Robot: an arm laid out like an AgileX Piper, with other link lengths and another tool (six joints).
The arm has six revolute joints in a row. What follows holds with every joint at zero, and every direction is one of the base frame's. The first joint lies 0.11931 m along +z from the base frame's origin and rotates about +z. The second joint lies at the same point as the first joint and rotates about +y. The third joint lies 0.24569 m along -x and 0.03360 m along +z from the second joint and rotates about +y. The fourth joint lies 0.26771 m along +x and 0.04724 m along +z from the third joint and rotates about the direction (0.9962, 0, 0.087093). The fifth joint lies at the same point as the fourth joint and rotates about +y. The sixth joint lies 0.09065 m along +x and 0.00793 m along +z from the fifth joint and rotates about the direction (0.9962, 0, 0.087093). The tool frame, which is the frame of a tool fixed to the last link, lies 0.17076 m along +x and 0.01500 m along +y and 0.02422 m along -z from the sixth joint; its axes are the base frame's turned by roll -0.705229, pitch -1.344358 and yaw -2.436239 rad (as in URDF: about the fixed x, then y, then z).
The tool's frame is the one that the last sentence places.
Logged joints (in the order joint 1, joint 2, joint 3, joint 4, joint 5, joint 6), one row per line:
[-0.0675 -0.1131 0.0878 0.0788 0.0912 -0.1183]
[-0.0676 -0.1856 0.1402 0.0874 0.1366 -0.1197]
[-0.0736 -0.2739 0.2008 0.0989 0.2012 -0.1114]
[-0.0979 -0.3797 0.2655 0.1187 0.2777 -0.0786]
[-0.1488 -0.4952 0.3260 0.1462 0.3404 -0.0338]
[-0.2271 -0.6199 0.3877 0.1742 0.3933 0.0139]
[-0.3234 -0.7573 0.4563 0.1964 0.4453 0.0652]
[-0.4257 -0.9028 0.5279 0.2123 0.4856 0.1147]
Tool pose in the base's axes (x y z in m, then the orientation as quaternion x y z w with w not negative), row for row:
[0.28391 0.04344 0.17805 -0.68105 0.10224 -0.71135 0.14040]
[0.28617 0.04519 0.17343 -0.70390 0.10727 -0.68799 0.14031]
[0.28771 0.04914 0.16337 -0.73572 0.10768 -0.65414 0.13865]
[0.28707 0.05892 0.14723 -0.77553 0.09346 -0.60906 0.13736]
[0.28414 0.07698 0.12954 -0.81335 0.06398 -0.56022 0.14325]
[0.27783 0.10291 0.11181 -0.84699 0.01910 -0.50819 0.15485]
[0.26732 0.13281 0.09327 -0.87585 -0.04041 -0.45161 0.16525]
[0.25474 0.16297 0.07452 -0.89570 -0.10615 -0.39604 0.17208]
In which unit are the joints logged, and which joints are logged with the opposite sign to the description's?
The joints are logged in radians. Opposite sign: joint 1, joint 2, joint 3, joint 6.
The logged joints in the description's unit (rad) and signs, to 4 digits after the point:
[0.0675 0.1131 -0.0878 0.0788 0.0912 0.1183]
[0.0676 0.1856 -0.1402 0.0874 0.1366 0.1197]
[0.0736 0.2739 -0.2008 0.0989 0.2012 0.1114]
[0.0979 0.3797 -0.2655 0.1187 0.2777 0.0786]
[0.1488 0.4952 -0.3260 0.1462 0.3404 0.0338]
[0.2271 0.6199 -0.3877 0.1742 0.3933 -0.0139]
[0.3234 0.7573 -0.4563 0.1964 0.4453 -0.0652]
[0.4257 0.9028 -0.5279 0.2123 0.4856 -0.1147]

